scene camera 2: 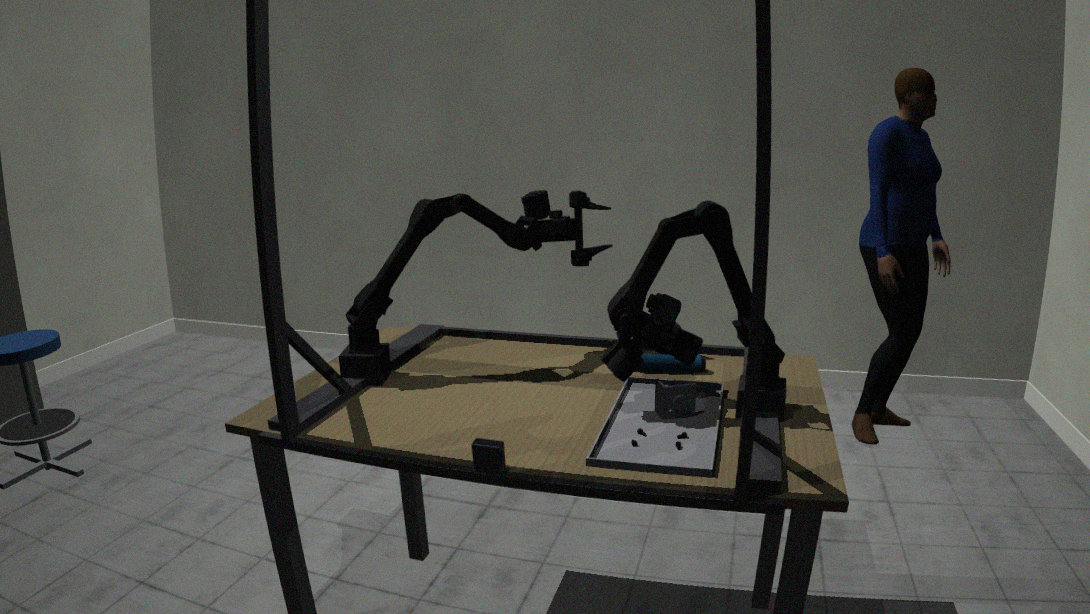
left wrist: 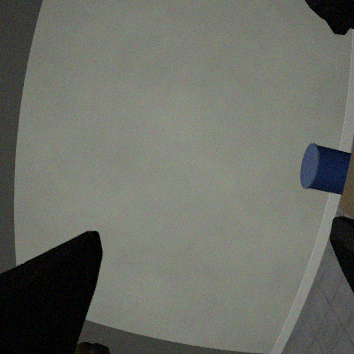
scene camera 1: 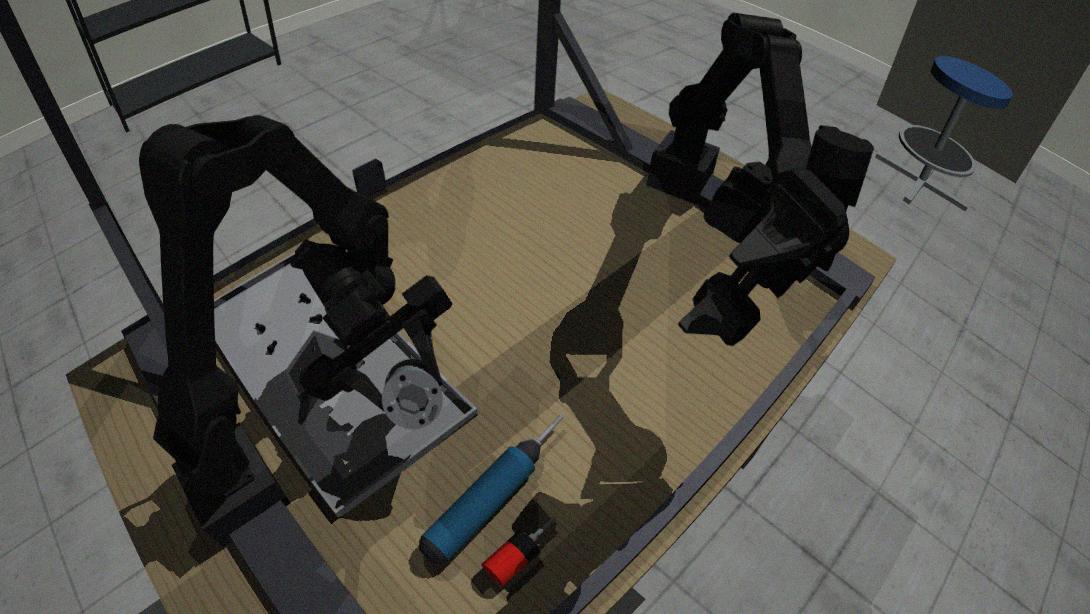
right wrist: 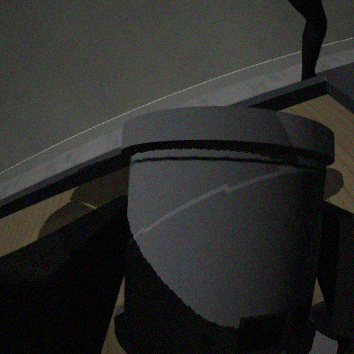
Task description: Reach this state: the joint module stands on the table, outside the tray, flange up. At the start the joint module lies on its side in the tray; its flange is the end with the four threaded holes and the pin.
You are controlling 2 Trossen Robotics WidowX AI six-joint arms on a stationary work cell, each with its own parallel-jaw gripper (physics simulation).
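Places are measured from the left arm's base along level axes (x back, y right, z up), in centimetres.
Pixels of known places: left gripper, fingertip midpoint: (scene camera 2: pixel 611 226) (left wrist: pixel 220 238) (scene camera 1: pixel 706 296); right gripper, fingertip midpoint: (scene camera 1: pixel 418 401) (right wrist: pixel 220 209); left arm's base, origin of the base link: (scene camera 2: pixel 364 349) (scene camera 1: pixel 687 150); right arm's base, origin of the base link: (scene camera 2: pixel 762 384) (scene camera 1: pixel 221 473).
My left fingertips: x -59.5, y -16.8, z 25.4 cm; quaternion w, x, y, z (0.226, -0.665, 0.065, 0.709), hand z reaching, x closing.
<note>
Ahead of a thing's pixels: the offset from my left fingertips to its top centre. "*": to the spot under its first point.
The grey joint module {dz -15.7, dx -9.5, dy +24.4 cm} (scene camera 1: pixel 432 400) (right wrist: pixel 215 200) is tilted over the tray {dz -31.0, dx -6.7, dy +44.7 cm} (scene camera 1: pixel 405 462) (scene camera 2: pixel 648 466). In scene camera 1, its round flange with holes faces the camera, slanting upward, near the tray's right corner. I cannot tell whether its lower end touches the tray. My right gripper (scene camera 1: pixel 373 385) (right wrist: pixel 220 209) is shut on the module's body, one finger on each side. In scene camera 2, the right arm hides the module. My left gripper (scene camera 1: pixel 709 291) (scene camera 2: pixel 610 226) (left wrist: pixel 220 238) is open and empty, high above the table, far from the module.
A grey block {dz -25.2, dx -9.6, dy +41.0 cm} (scene camera 1: pixel 314 344) (scene camera 2: pixel 675 398) and several black screws {dz -31.2, dx -7.5, dy +56.8 cm} (scene camera 1: pixel 260 328) {dz -31.2, dx -1.6, dy +50.3 cm} (scene camera 2: pixel 640 432) are in the tray. A blue driver {* dz -28.7, dx -13.5, dy +13.6 cm} (scene camera 1: pixel 480 503) (scene camera 2: pixel 671 363) and a red-handled tool {dz -29.2, dx -14.8, dy +7.3 cm} (scene camera 1: pixel 505 564) lie beside it. A black box {dz -26.9, dx +26.4, dy +63.4 cm} (scene camera 1: pixel 369 176) (scene camera 2: pixel 488 455) sits at the table edge.
</note>
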